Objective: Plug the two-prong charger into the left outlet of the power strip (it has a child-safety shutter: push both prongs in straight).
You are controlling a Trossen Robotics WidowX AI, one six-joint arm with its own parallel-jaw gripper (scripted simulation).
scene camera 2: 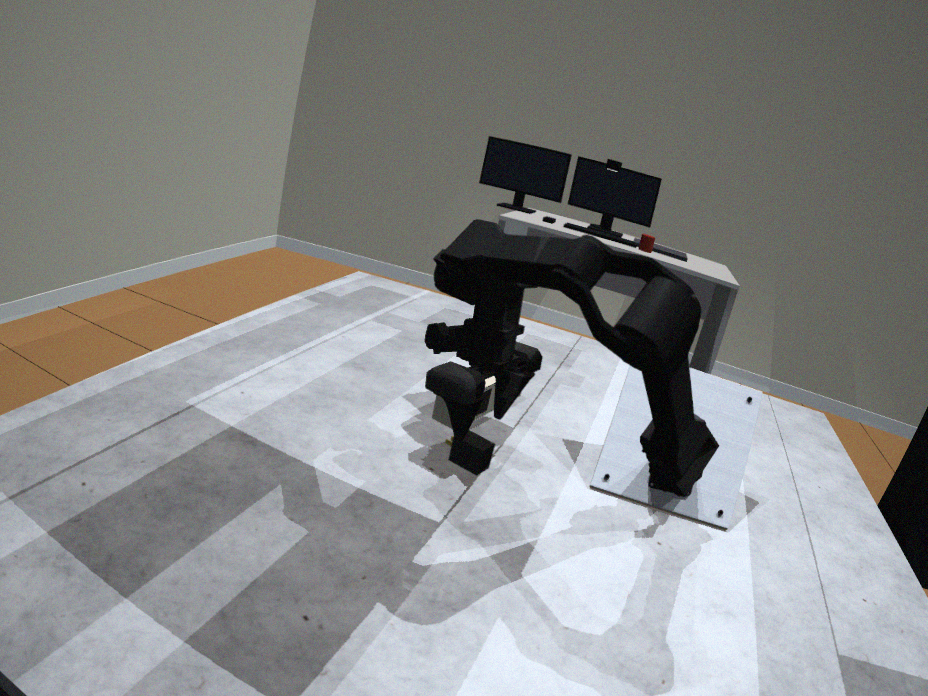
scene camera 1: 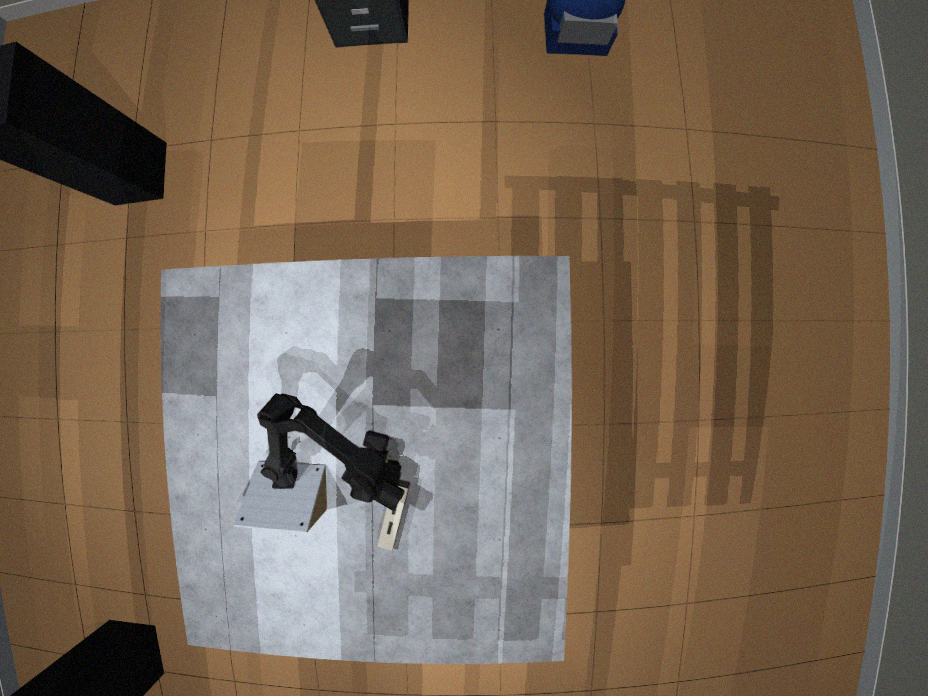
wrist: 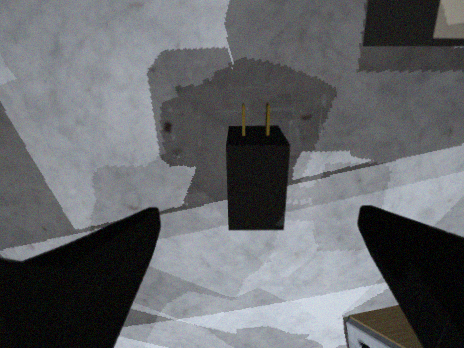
Note:
My gripper (scene camera 2: 479,428) is open, holding nothing. I also see a two-prong charger (scene camera 2: 473,453).
The two-prong charger also shows in the wrist view (wrist: 257,157). My gripper also shows in scene camera 1 (scene camera 1: 374,457) and in the wrist view (wrist: 258,216).

